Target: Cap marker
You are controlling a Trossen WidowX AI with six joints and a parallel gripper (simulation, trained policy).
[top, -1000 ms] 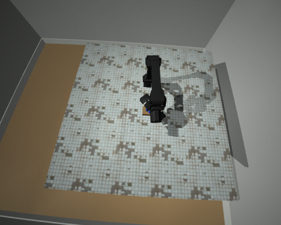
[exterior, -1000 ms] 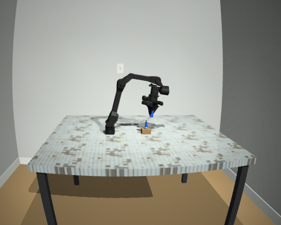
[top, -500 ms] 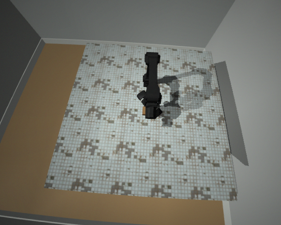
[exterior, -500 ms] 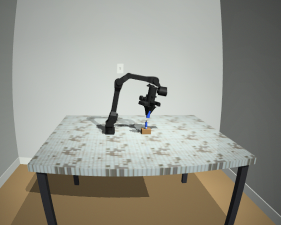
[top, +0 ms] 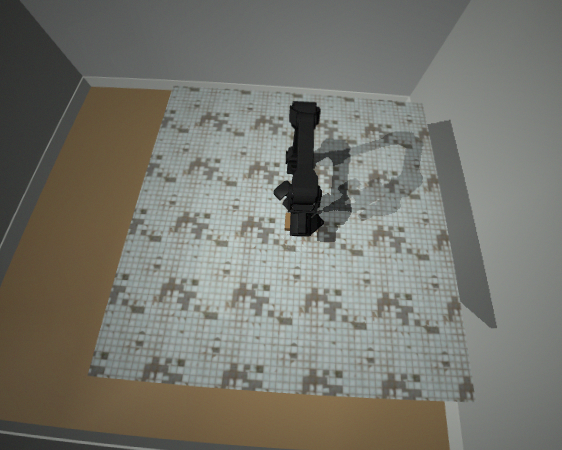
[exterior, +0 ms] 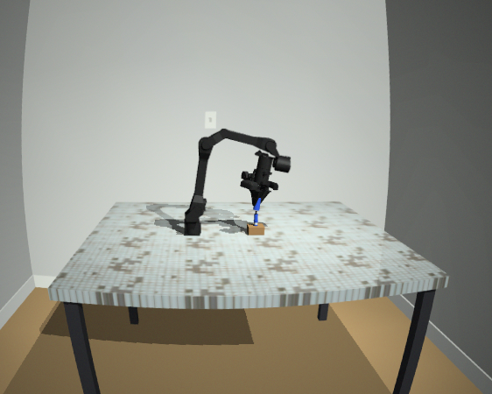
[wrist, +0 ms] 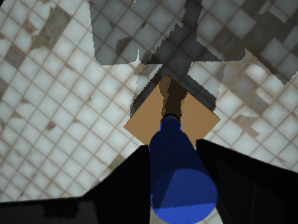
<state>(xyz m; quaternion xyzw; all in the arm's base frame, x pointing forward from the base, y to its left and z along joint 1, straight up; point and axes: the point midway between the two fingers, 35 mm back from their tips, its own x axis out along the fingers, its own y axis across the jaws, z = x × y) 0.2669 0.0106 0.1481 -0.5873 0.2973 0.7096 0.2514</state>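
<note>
The blue cap is 1 cm above my gripper tip. Also, from my gripper tip: holder block: 10 cm below, 1 cm to the right.
</note>
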